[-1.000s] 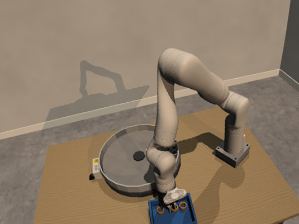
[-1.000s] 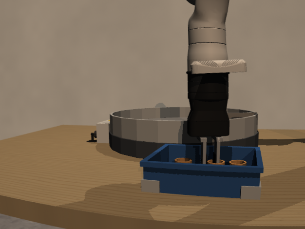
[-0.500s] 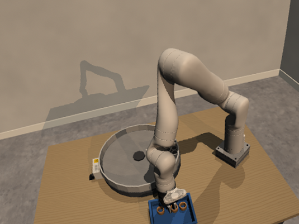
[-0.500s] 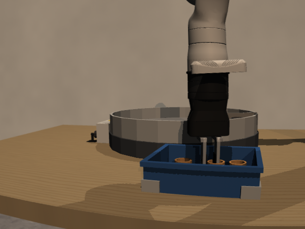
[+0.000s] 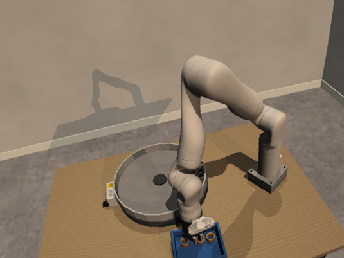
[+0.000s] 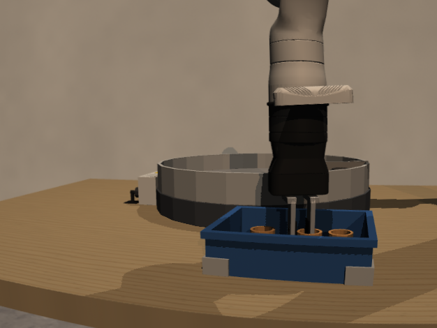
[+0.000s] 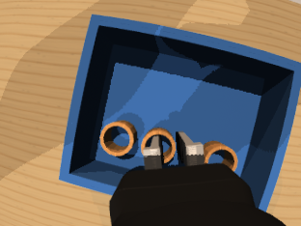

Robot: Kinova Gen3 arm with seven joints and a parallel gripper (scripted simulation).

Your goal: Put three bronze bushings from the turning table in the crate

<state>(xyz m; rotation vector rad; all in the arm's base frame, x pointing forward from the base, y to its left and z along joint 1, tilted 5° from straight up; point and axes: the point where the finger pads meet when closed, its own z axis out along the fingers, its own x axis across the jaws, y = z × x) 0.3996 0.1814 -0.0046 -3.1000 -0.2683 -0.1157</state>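
The blue crate is 1 cm ahead of my hand and 2 cm to the left of it. From my hand the other things lie so: round grey turning table (7 cm ahead, 33 cm to the right, 2 cm above).
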